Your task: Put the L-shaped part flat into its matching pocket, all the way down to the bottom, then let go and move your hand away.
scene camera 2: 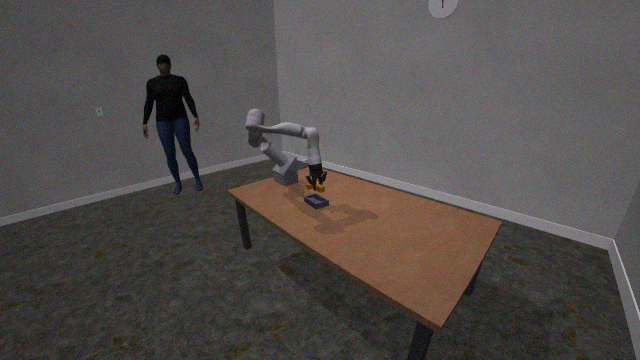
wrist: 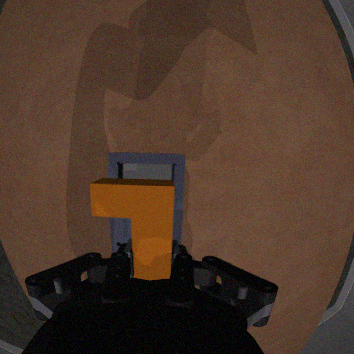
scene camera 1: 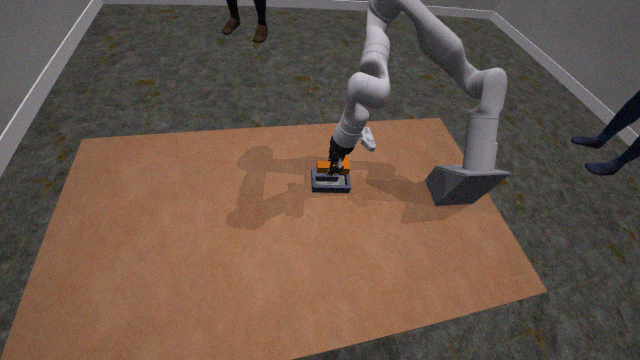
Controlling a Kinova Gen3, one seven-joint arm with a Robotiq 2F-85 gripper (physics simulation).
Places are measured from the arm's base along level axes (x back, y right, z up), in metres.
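Pixels of known places: gripper, fingertip midpoint: [scene camera 2: 318, 190] [wrist: 152, 248] [scene camera 1: 329, 170]; arm's base, origin of the base link: [scene camera 2: 283, 161] [scene camera 1: 476, 168].
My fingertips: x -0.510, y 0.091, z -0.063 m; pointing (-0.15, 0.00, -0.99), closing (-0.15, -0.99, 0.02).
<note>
For each thing: its top centre in the pictures, then the offset to it from my fingertips. Level surfaces: height alone.
- orange L-shaped part, middle of its top: [wrist: 132, 255] [scene camera 1: 333, 161] [scene camera 2: 315, 185] dy +0.014, dx +0.013, dz +0.032 m
- dark blue-grey pocket block, middle of its top: [wrist: 145, 212] [scene camera 1: 331, 177] [scene camera 2: 316, 198] dy +0.007, dx +0.019, dz -0.056 m
- brown table, its level: dz -0.093 m
The orange L-shaped part [scene camera 1: 323, 167] [scene camera 2: 321, 188] [wrist: 150, 205] is lying flat in my grip, above the dark blue-grey pocket block [scene camera 1: 331, 190] [scene camera 2: 314, 204] [wrist: 147, 157]. A gap shows between part and block in scene camera 2. My gripper [scene camera 1: 335, 170] [scene camera 2: 315, 186] [wrist: 152, 248] is shut on the part's long leg. In the wrist view the short arm points left and sticks out past the block's left rim. The pocket's light grey floor shows beyond the part's far edge. The part hides much of the pocket.
The block stands on the brown table [scene camera 1: 280, 280] [scene camera 2: 400, 240]. The arm's grey base [scene camera 1: 462, 187] [scene camera 2: 285, 175] stands at one end of the table. Shadows of the arm fall around the block. A person [scene camera 2: 170, 100] stands on the floor away from the table.
</note>
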